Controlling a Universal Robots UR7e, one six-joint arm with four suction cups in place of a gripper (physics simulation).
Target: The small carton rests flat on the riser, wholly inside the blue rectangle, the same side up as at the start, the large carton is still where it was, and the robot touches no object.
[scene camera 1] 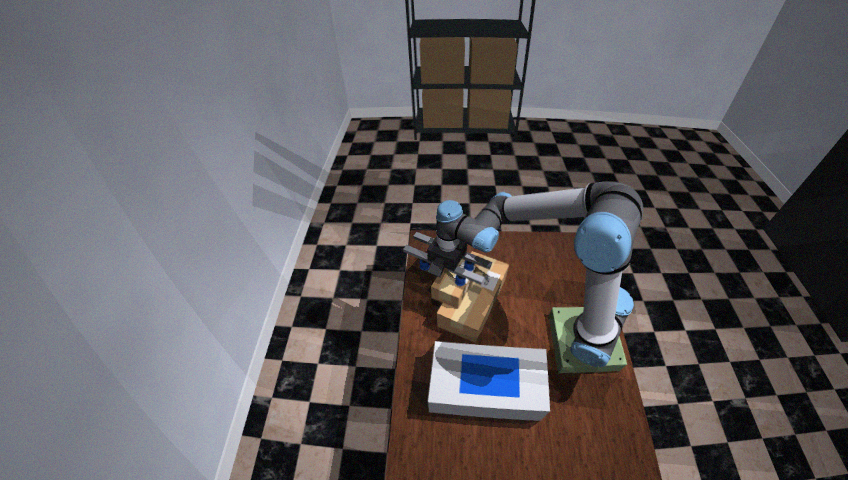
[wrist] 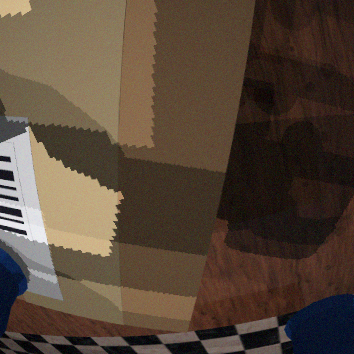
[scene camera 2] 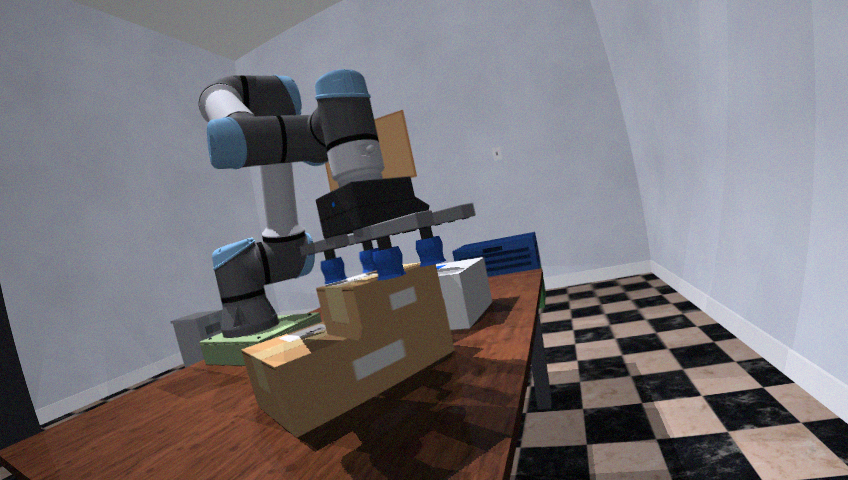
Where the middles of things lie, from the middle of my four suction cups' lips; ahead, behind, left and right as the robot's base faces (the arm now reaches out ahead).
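My suction cup is 5 cm above the small carton (scene camera 2: 361, 308), 3 cm to the right of it and 3 cm past it. Counted from my suction cup, the large carton (scene camera 2: 303, 379) is 14 cm below, 11 cm behind and 1 cm to the left. The white riser (scene camera 2: 465, 288) is 34 cm to the left of my suction cup, 21 cm behind it and 13 cm below it.
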